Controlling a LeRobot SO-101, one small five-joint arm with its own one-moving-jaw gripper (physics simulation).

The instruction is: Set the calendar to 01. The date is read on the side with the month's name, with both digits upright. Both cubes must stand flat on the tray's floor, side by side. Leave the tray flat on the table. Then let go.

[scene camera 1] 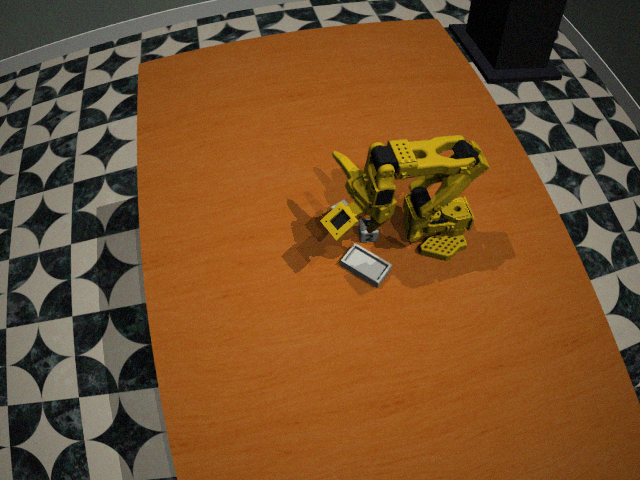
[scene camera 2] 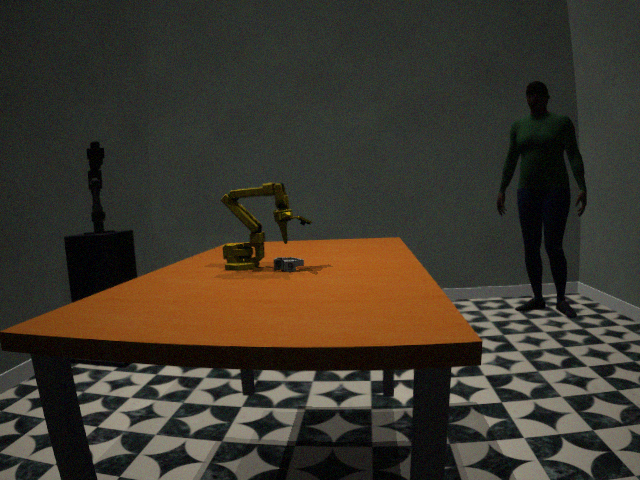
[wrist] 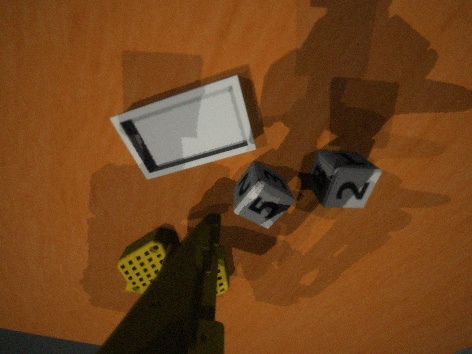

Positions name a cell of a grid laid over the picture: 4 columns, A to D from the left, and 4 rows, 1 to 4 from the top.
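Scene:
There's a grey tray (wrist: B2) sitting 0.12 m from the lens. You'd also find a cube (wrist: C3) at 0.13 m from the lens, and then a cube (wrist: C3) that's 0.12 m from the lens.

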